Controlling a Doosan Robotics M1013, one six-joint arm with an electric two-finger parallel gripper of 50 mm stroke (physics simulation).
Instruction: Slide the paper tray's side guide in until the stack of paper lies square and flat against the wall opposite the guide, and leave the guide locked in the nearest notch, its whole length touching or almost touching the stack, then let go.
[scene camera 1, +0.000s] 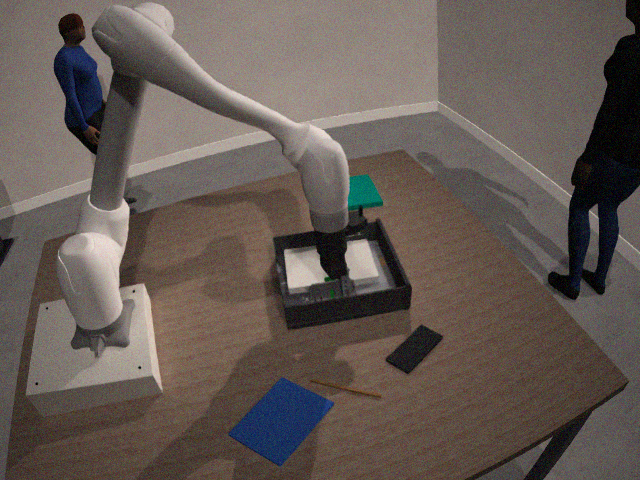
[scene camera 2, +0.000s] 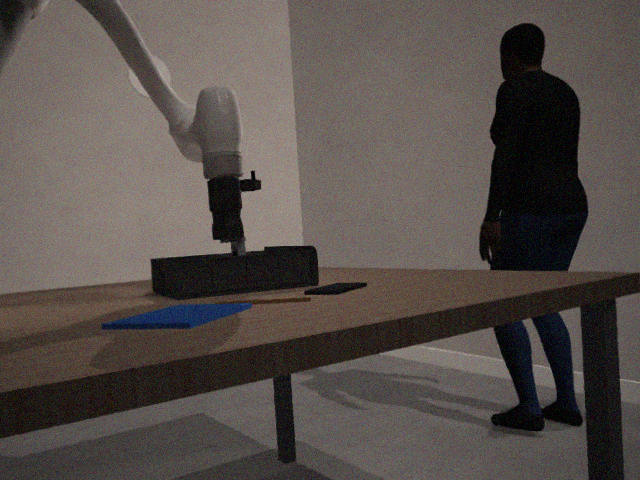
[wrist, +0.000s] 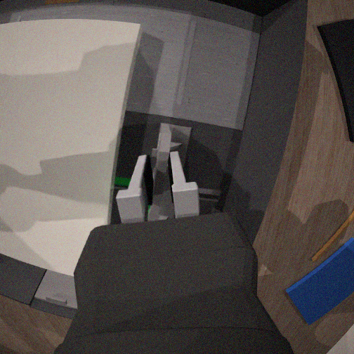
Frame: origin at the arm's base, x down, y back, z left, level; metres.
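Where they show: gripper, fingertip midpoint: (scene camera 1: 343, 285); arm's base, link origin: (scene camera 1: 104, 325).
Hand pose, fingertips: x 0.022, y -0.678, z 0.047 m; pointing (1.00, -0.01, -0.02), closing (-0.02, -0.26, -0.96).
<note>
Each offset is from my fingertips to the centre of the thing.
The dark paper tray @[dx +0.010, dy +0.000, dz +0.076 m] (scene camera 1: 351, 308) (scene camera 2: 196, 277) (wrist: 276, 90) stands on the table. The white paper stack @[dx +0.027, dy +0.016, dz +0.124 m] (scene camera 1: 303, 268) (wrist: 60, 120) lies in it; its edge facing the guide looks straight in the wrist view. Its contact with the opposite wall cannot be made out. The grey side guide @[dx +0.014, dy +0.032, dz +0.010 m] (scene camera 1: 318, 291) (wrist: 161, 187) stands upright beside the stack, with a visible gap between them. My gripper (scene camera 1: 345, 283) (scene camera 2: 237, 249) (wrist: 159, 167) reaches down into the tray and is shut on the guide, one finger on each side. Green parts (wrist: 123, 181) show between guide and stack. The notches are hidden.
A black flat slab @[dx +0.054, dy -0.135, dz -0.223 m] (scene camera 1: 414, 348) (scene camera 2: 336, 288) (wrist: 342, 75), a pencil @[dx +0.054, dy +0.059, dz -0.301 m] (scene camera 1: 345, 388) (scene camera 2: 279, 300) and a blue flat item @[dx +0.054, dy +0.221, dz -0.363 m] (scene camera 1: 281, 421) (scene camera 2: 178, 315) (wrist: 325, 285) lie on the table near the tray. A teal item @[dx +0.049, dy -0.165, dz +0.530 m] (scene camera 1: 364, 191) lies behind it. Two people stand beyond the table.
</note>
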